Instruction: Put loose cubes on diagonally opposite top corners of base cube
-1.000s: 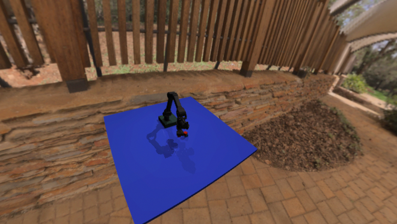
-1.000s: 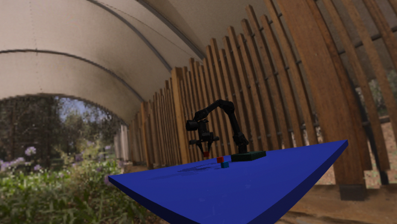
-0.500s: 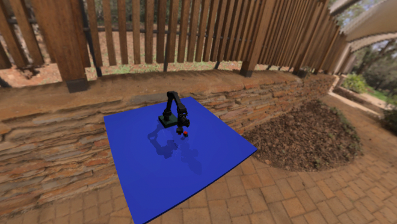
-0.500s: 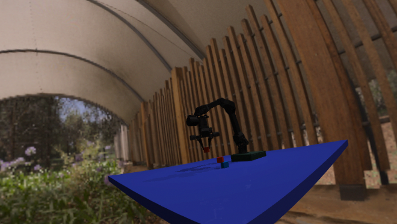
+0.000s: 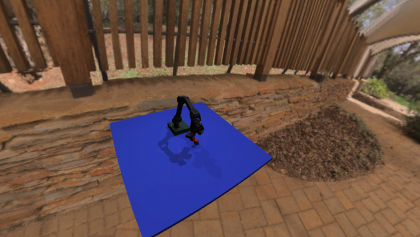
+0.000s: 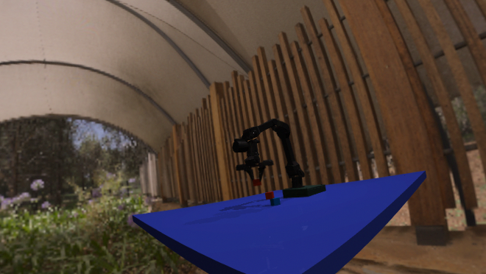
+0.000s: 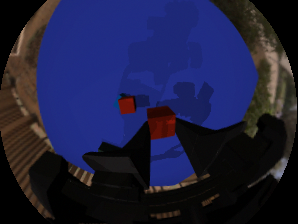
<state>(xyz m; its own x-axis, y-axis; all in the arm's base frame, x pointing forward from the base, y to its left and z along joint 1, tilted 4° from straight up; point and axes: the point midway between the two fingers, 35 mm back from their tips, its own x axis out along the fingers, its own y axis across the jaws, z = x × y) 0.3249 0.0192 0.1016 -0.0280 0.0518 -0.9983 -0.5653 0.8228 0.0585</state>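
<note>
Right now the blue cube is 110 mm below my gripper tip, 70 mm to the left of it and 40 mm behind it.
</note>
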